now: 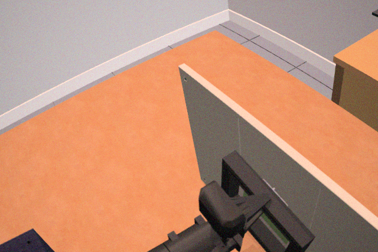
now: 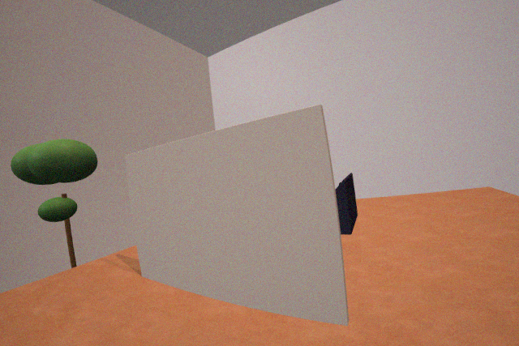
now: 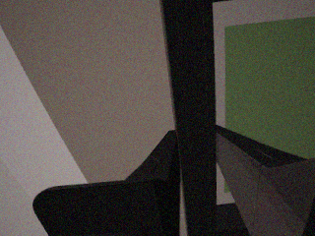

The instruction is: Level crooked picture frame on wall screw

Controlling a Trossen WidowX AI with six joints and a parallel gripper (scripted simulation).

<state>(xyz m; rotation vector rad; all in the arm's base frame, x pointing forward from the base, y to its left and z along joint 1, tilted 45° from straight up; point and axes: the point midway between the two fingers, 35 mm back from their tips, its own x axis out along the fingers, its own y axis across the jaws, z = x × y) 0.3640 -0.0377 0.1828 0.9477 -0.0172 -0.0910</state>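
Now: the picture frame 10 mm ahead of my gripper tip, 10 mm to the left of it and 50 mm below it. From my gripper tip the other things lie so: wall panel (20 mm ahead, 10 mm to the left, 60 mm below).
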